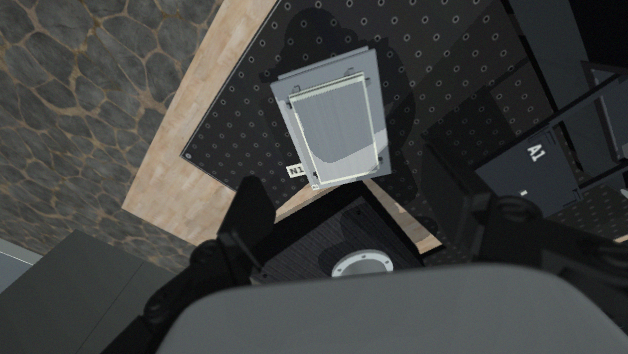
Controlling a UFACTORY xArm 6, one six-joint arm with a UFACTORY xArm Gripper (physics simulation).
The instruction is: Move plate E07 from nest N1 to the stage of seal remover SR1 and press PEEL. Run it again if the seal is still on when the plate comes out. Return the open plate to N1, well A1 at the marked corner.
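Places are measured from the arm's base along level axes (x ahead, y left, z up), in millimetres.
Pixels of known places: gripper, between the fingertips: (pixel 339 180); arm's base, origin of its link: (pixel 361 270).
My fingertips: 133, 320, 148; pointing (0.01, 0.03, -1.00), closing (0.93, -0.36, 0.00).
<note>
For each thing: its middle in the pictures, then the offset to it from my fingertips, as dx, dy, dz. "*": a spot on its surface instead. Level surfaces: height alone.
- Plate E07, middle of its body: (pixel 338 138) -17, -41, -144
- light grey nest N1, a spot on its surface: (pixel 381 112) * +40, -47, -160
- small A1 tag, a spot on its surface: (pixel 315 187) * -92, -96, -160
- dark flat surface marked A1, a spot on its surface: (pixel 530 175) * +148, -185, -106
- black perforated deck, height of its surface: dz -211
Plate E07 (pixel 340 120) is a rectangular plate with a pale rim and a smooth grey top. It sits on the light grey nest N1 (pixel 381 112), whose N1 label (pixel 296 171) is beside its lower left corner. A small A1 tag (pixel 315 187) marks that corner. No name is readable on the plate, and I cannot tell whether the grey top is a seal. A dark flat surface marked A1 (pixel 530 175) is at the right, partly behind the right finger; it may be the stage of SR1. My gripper (pixel 339 180) is open and empty, its fingers apart above the deck, not touching the plate.
The nest stands on a black perforated deck (pixel 240 117) with a wooden border (pixel 165 175). A black base with a pale round flange (pixel 340 270) is below the nest. Dark frames and rails stand at the right. Stone-patterned floor (pixel 65 100) lies at the left, a grey block (pixel 65 295) lower left.
</note>
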